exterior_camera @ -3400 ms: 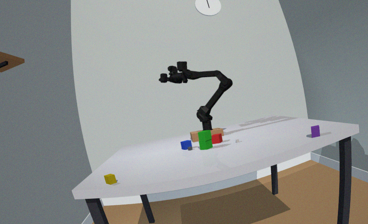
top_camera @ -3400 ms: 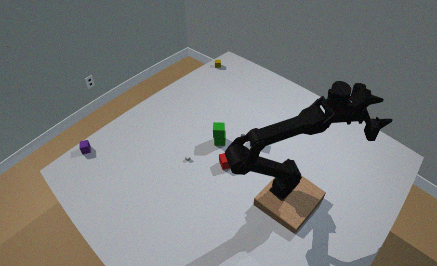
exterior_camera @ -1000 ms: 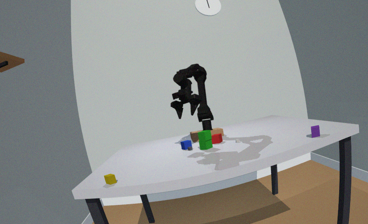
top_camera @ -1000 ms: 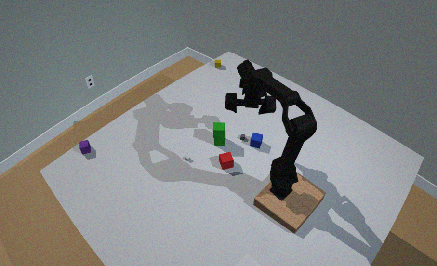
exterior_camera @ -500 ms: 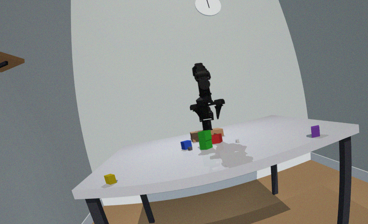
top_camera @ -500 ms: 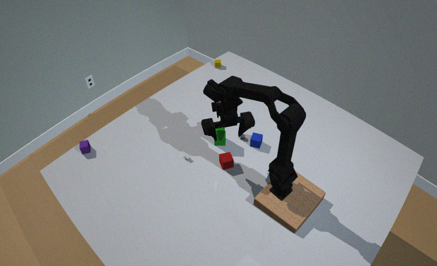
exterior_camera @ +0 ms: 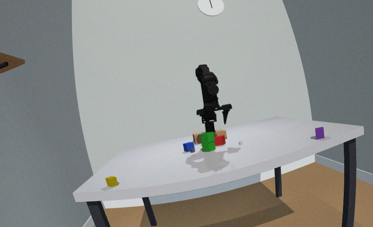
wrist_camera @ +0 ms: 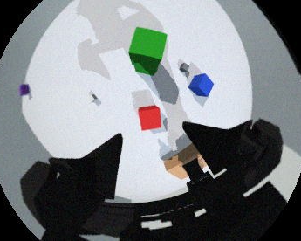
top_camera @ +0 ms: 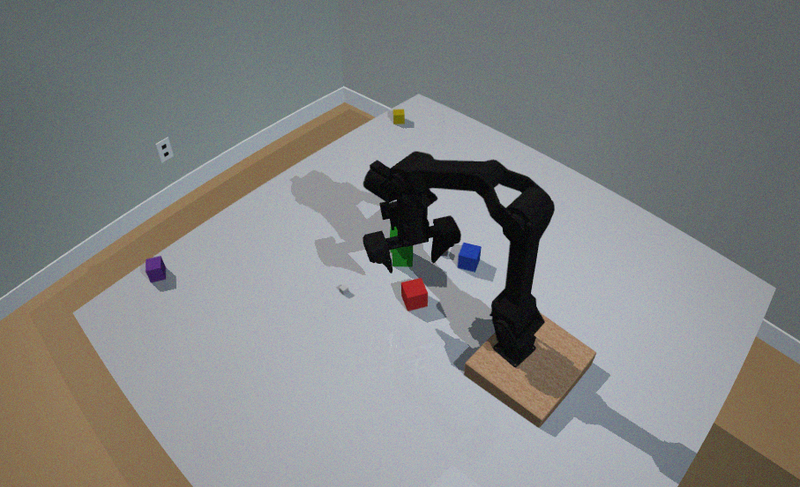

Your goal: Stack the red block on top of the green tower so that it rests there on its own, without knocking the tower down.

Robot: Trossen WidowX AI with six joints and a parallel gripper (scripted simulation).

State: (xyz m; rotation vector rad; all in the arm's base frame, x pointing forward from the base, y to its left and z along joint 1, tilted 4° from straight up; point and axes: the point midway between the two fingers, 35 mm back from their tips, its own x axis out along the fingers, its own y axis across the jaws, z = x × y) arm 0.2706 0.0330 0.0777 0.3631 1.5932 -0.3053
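My gripper tip is 8 cm above the red block and 1 cm past it. Also, from my gripper tip: blue block (17 cm to the right, 8 cm below, 1 cm behind); purple block (48 cm ahead, 43 cm to the left, 8 cm below); grey cube (15 cm to the right, 10 cm below, 5 cm ahead).
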